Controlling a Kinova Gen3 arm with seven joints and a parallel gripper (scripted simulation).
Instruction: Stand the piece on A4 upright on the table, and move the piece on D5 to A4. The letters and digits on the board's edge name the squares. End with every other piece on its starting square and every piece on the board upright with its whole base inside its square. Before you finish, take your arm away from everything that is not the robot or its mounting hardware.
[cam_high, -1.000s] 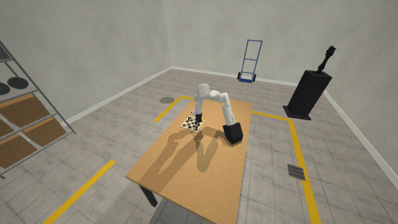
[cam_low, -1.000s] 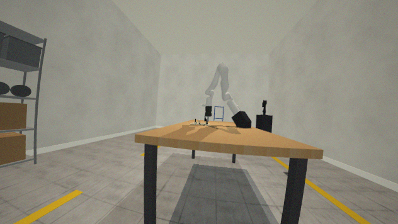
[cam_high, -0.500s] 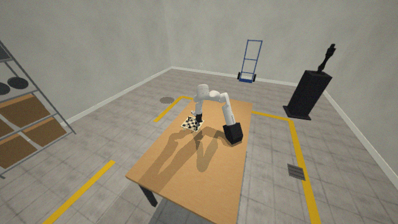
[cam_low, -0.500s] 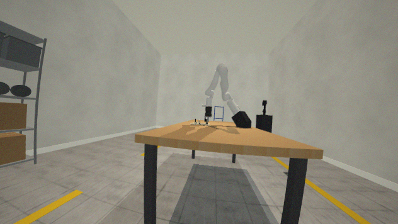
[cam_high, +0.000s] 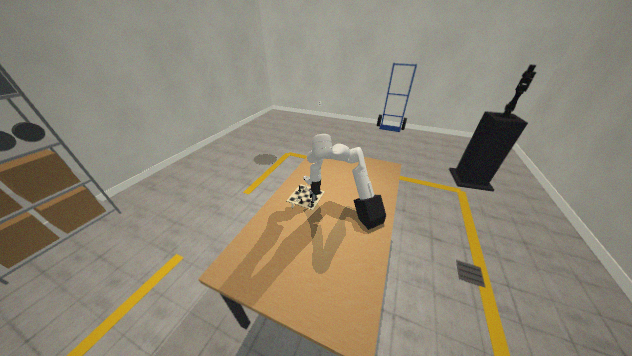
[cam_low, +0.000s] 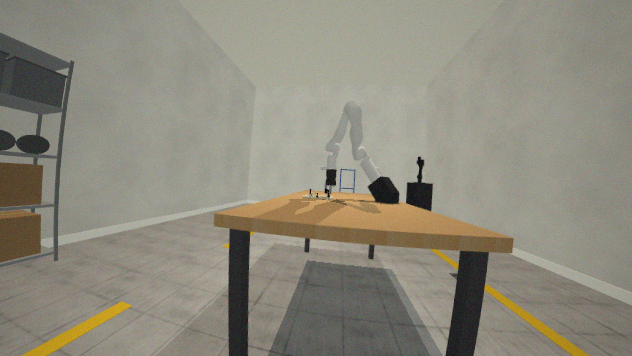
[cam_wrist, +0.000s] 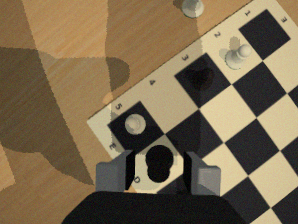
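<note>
The small chessboard lies 70 mm ahead of my hand, 50 mm to the right of it and 50 mm below it. From my hand the other things lie so: black piece: 130 mm ahead, 100 mm to the right, 20 mm below.
</note>
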